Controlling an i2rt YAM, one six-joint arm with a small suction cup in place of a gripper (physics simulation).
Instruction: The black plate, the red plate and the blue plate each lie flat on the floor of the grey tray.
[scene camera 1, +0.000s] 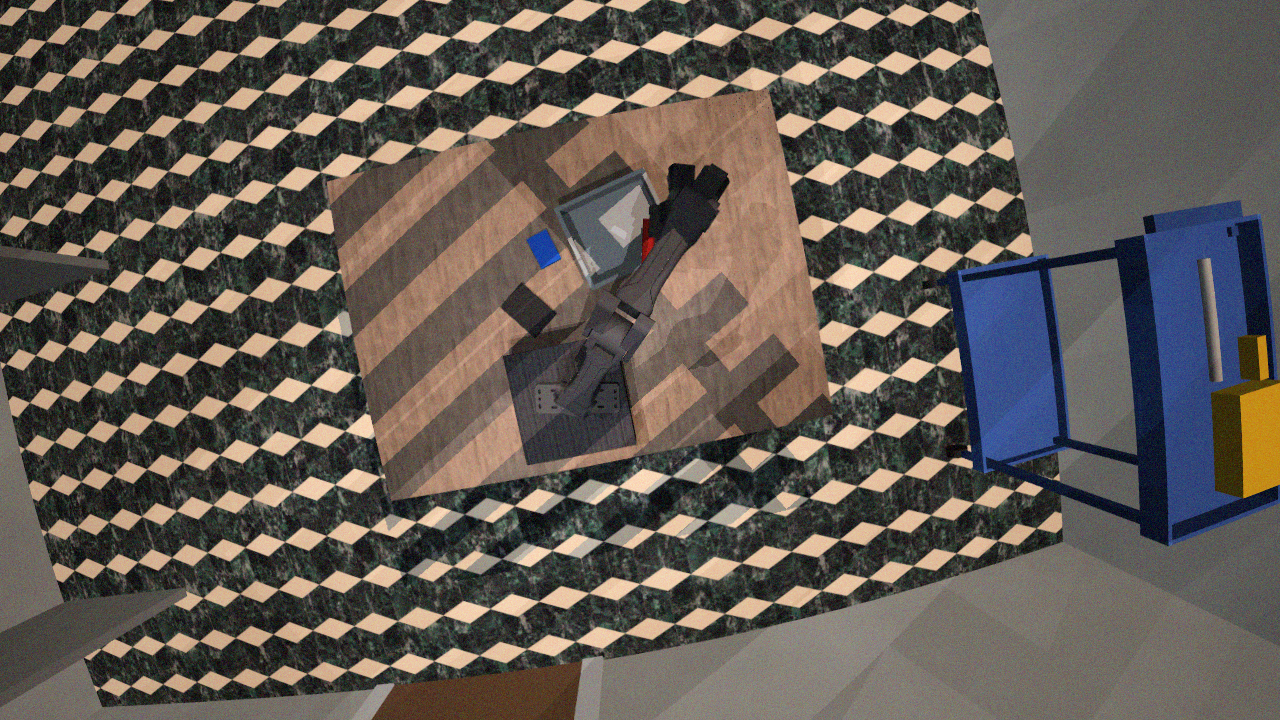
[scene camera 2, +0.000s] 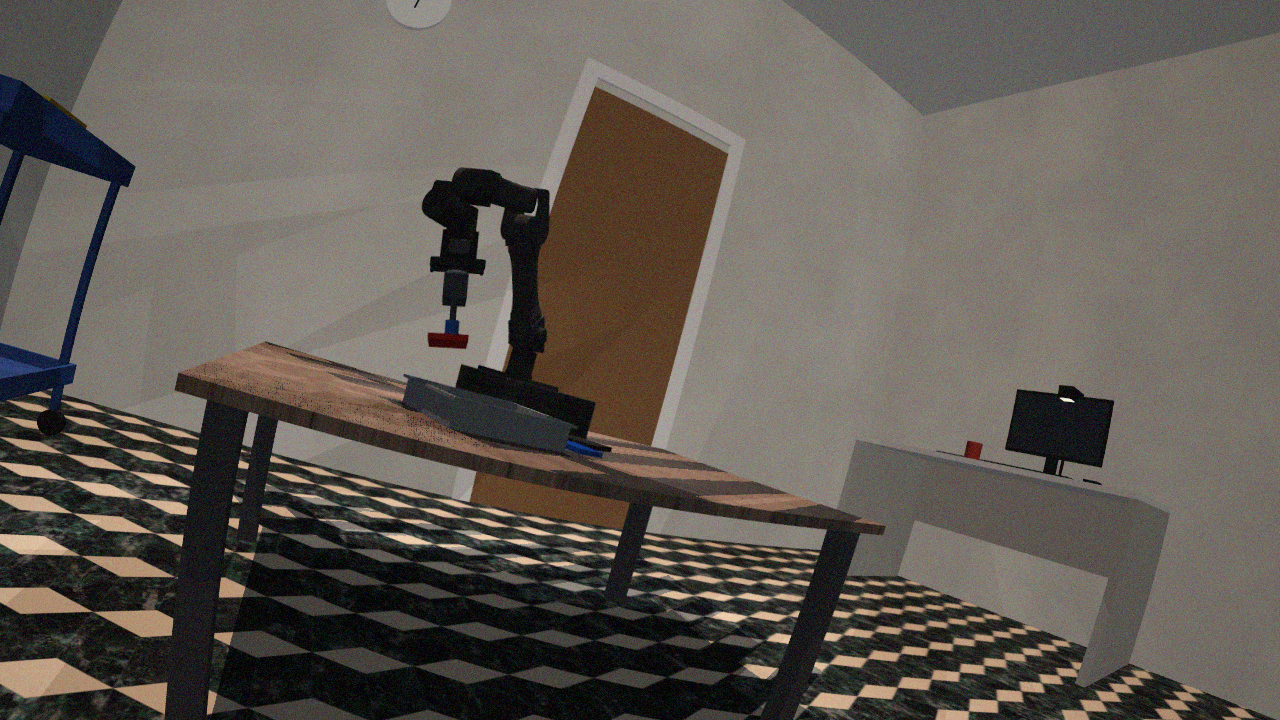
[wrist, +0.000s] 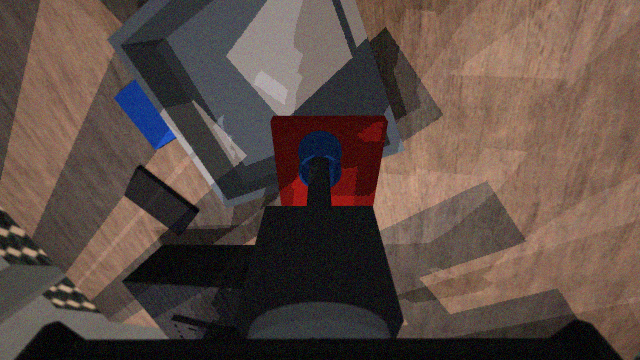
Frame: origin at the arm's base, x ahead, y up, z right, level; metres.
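Seen in the pictures: hand, tool point: (scene camera 2: 451, 341) (wrist: 319, 143); arm's base, link origin: (scene camera 1: 577, 398) (scene camera 2: 516, 380) (wrist: 225, 336).
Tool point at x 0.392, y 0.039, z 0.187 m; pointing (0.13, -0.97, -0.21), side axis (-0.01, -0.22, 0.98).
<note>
Offsets run from my tool point to a thing's top centre. Level surfaces: height alone.
My suction gripper (scene camera 2: 452, 328) (wrist: 320, 155) holds the red plate @[dx -0.033, dy +0.019, dz +0.006 m] (scene camera 1: 647, 240) (scene camera 2: 447, 341) (wrist: 352, 135) on its blue cup, roughly level and well above the table. In the wrist view the red plate overlaps the near right corner of the grey tray @[dx +0.020, dy -0.080, dz -0.088 m] (scene camera 1: 605, 280) (scene camera 2: 487, 419) (wrist: 172, 131). The blue plate @[dx -0.021, dy -0.121, dz -0.279 m] (scene camera 1: 543, 248) (scene camera 2: 583, 449) (wrist: 142, 115) lies flat on the table just outside the tray's left side. The black plate @[dx -0.177, dy -0.121, dz -0.321 m] (scene camera 1: 529, 309) (wrist: 162, 200) lies flat on the table between the blue plate and the arm's base. The arm hides the tray's right part in scene camera 1.
The arm's dark base board (scene camera 1: 528, 429) stands on the wooden table @[dy -0.130 m] (scene camera 1: 420, 429) (scene camera 2: 716, 494), near its edge. A blue cart (scene camera 1: 1011, 358) (scene camera 2: 62, 147) stands on the floor away from the table. Striped shadows and light patches fall over the table and tray.
</note>
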